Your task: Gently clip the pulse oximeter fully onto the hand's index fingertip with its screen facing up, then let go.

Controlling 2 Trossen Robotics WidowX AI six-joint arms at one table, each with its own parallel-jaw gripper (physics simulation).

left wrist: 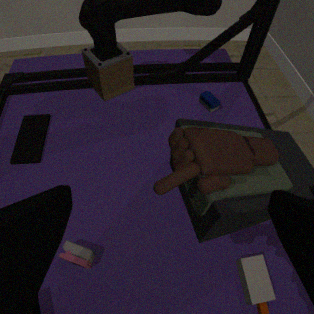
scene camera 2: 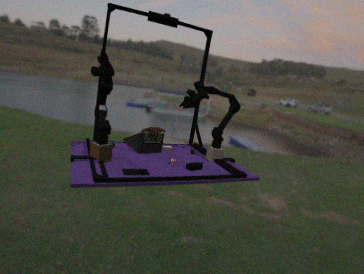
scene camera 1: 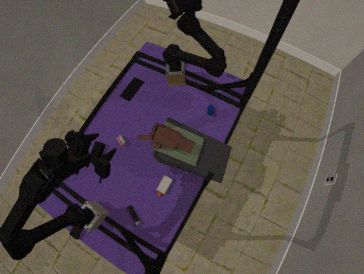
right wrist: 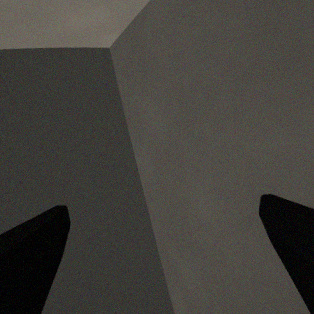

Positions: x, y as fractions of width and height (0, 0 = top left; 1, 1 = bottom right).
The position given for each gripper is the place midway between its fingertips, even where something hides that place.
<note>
The left gripper (scene camera 1: 0.30, 0.52) is open, holding nothing. The right gripper (right wrist: 0.53, 0.67) is open, holding nothing. Also in view: a dark grey base (left wrist: 0.72, 0.69).
The left gripper is seen too in the left wrist view (left wrist: 0.55, 0.63).
</note>
